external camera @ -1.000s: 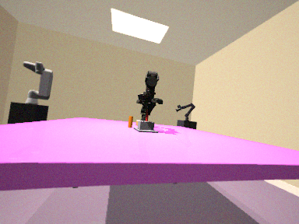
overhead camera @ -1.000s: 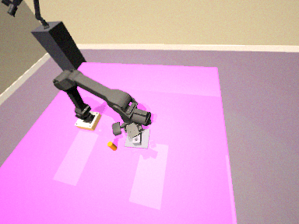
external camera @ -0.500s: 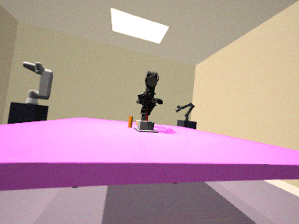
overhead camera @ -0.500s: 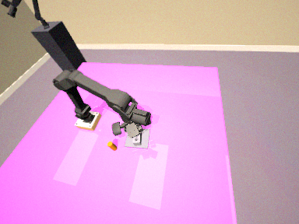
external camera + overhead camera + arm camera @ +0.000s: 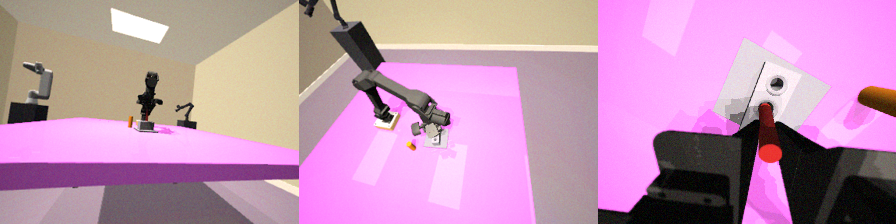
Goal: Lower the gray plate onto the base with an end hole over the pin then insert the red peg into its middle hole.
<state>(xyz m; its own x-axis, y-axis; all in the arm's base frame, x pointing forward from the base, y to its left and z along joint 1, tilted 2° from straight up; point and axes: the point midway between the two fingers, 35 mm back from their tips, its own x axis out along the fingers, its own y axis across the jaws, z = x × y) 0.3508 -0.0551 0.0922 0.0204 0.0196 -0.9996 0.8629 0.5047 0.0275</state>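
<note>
Right now the red peg is right at my gripper tip. From my gripper tip the other things lie so: gray plate 50 mm below; then gray base 10 mm behind, 10 mm to the left, 90 mm below; then orange cylinder 120 mm behind, 90 mm to the right, 60 mm below.
</note>
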